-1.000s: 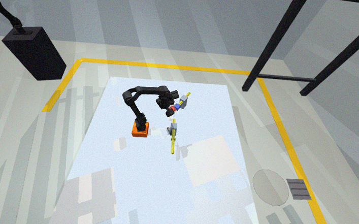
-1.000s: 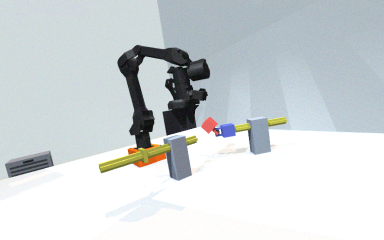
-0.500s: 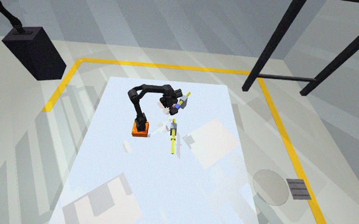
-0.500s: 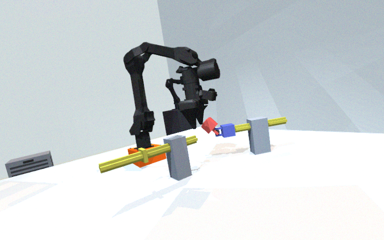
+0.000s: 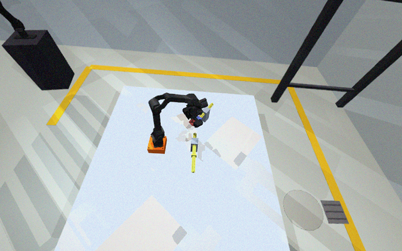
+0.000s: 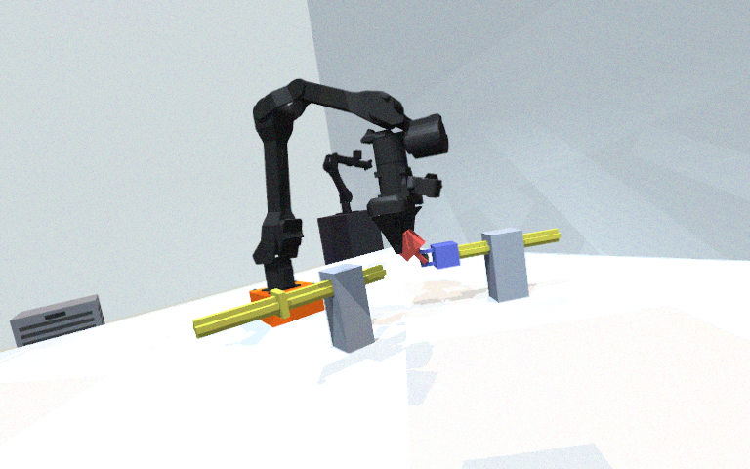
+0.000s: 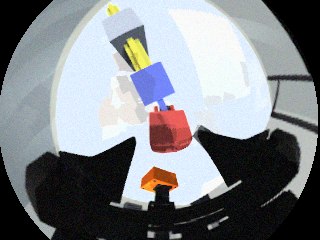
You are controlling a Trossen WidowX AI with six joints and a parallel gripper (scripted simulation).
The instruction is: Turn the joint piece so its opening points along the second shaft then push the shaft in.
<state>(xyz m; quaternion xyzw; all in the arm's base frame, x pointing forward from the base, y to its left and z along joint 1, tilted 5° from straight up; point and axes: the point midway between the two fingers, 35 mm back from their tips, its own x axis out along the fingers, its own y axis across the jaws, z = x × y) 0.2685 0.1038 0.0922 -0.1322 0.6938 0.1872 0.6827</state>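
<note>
The red square joint piece lies 1 cm ahead of my gripper tip and 1 cm to the left of it.
</note>
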